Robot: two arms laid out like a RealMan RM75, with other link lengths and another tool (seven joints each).
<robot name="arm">
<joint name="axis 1" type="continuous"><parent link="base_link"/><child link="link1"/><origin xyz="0.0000 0.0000 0.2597"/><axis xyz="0 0 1"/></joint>
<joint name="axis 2" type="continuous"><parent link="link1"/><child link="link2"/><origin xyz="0.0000 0.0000 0.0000"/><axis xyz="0 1 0"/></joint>
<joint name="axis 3" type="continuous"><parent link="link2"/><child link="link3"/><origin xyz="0.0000 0.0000 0.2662"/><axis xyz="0 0 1"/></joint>
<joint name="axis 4" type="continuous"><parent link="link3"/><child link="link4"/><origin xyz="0.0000 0.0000 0.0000"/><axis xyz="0 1 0"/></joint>
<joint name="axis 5" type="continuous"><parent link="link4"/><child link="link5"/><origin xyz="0.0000 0.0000 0.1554"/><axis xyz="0 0 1"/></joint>
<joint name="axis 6" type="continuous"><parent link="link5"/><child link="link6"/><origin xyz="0.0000 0.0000 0.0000"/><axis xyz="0 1 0"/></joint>
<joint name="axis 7" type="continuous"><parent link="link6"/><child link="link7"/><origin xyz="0.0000 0.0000 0.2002"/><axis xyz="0 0 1"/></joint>
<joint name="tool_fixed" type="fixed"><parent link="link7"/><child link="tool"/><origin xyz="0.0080 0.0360 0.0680" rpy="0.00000 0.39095 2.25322"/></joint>
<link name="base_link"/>
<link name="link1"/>
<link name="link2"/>
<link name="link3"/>
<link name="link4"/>
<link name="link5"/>
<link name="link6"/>
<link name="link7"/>
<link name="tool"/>
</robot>
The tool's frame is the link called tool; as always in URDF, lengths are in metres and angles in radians. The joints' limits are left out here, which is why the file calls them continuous.
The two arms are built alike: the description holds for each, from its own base.
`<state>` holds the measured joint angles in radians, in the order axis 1, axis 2, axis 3, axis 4, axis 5, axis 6, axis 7, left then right.
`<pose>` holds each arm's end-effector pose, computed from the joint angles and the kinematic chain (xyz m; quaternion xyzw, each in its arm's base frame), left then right.
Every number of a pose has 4 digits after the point. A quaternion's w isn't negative.
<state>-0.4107 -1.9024 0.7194 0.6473 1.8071 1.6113 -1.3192 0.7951 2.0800 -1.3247 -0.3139 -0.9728 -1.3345 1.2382</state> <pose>-0.2093 0.3137 -0.0185 -0.5810 0.7968 -0.0351 0.1622 0.0155 0.3547 -0.0940 0.2436 -0.7814 -0.2400 0.5220</pose>
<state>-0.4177 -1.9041 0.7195 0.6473 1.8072 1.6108 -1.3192 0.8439 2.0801 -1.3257 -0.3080 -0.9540 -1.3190 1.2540</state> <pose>-0.2068 0.3151 -0.0191 -0.5784 0.7986 -0.0362 0.1624 -0.0012 0.3611 -0.0921 0.2477 -0.7768 -0.2362 0.5286</pose>
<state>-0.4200 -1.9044 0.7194 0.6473 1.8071 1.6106 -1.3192 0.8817 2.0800 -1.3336 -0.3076 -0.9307 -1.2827 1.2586</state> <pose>-0.2060 0.3156 -0.0192 -0.5775 0.7992 -0.0364 0.1625 -0.0126 0.3706 -0.0922 0.2518 -0.7758 -0.2407 0.5261</pose>
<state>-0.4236 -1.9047 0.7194 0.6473 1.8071 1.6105 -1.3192 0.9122 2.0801 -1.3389 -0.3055 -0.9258 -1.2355 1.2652</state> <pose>-0.2048 0.3163 -0.0192 -0.5761 0.8002 -0.0368 0.1625 -0.0180 0.3803 -0.0964 0.2526 -0.7815 -0.2449 0.5152</pose>
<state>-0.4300 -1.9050 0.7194 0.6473 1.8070 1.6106 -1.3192 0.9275 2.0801 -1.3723 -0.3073 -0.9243 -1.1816 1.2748</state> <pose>-0.2027 0.3176 -0.0193 -0.5735 0.8021 -0.0375 0.1625 -0.0154 0.3855 -0.1068 0.2517 -0.7949 -0.2423 0.4960</pose>
